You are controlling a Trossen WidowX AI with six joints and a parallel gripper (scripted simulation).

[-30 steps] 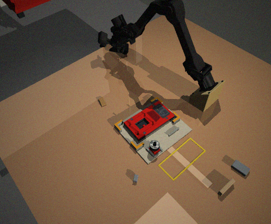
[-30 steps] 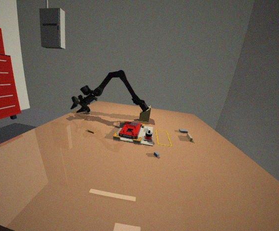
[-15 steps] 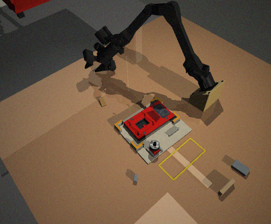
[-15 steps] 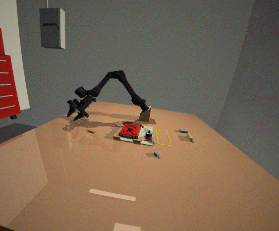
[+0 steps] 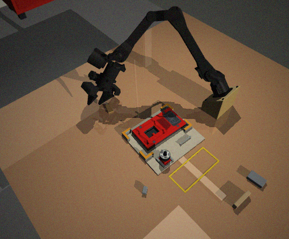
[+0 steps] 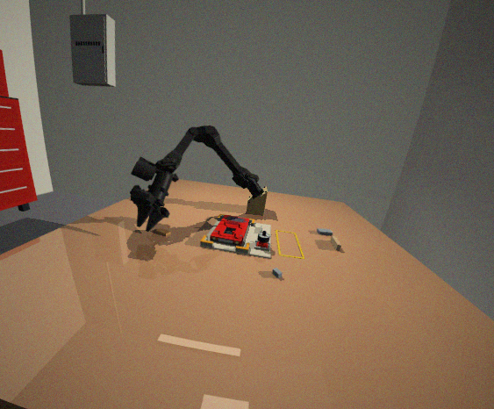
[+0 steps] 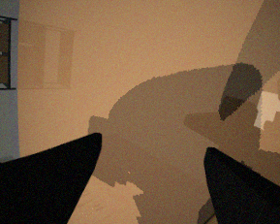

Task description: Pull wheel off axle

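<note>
Right now the wheel is 1 cm behind my gripper tip, 40 cm to the left of it and 1 cm above it. The rest, counted from my gripper tip: axle 1 cm behind, 40 cm to the left, 1 cm above.
</note>
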